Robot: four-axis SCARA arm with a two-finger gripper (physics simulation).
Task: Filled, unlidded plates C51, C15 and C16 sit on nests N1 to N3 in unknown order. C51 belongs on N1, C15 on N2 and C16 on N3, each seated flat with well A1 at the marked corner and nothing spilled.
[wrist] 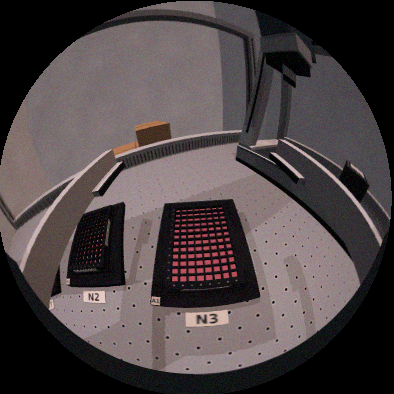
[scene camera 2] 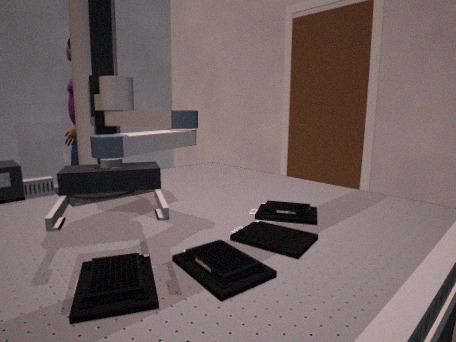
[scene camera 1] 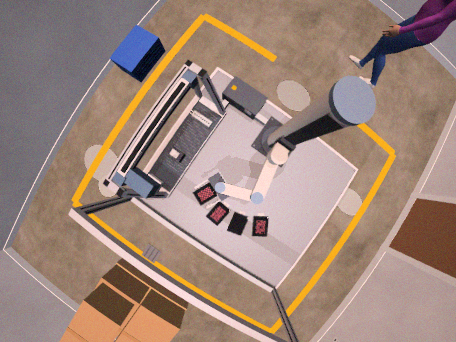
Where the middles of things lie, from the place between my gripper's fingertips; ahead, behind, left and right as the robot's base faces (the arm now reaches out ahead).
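My gripper: 20 mm past the plate C16 (scene camera 2: 117,278), 10 mm to the right of it, 110 mm above it. From my hand: nest N3 (wrist: 218,297), 20 mm behind, 10 mm to the left, 120 mm below; nest N2 (scene camera 2: 200,276), 50 mm ahead, 180 mm to the left, 120 mm below; dark grey box (scene camera 1: 246,97), 800 mm behind, 160 mm to the right, 70 mm below.
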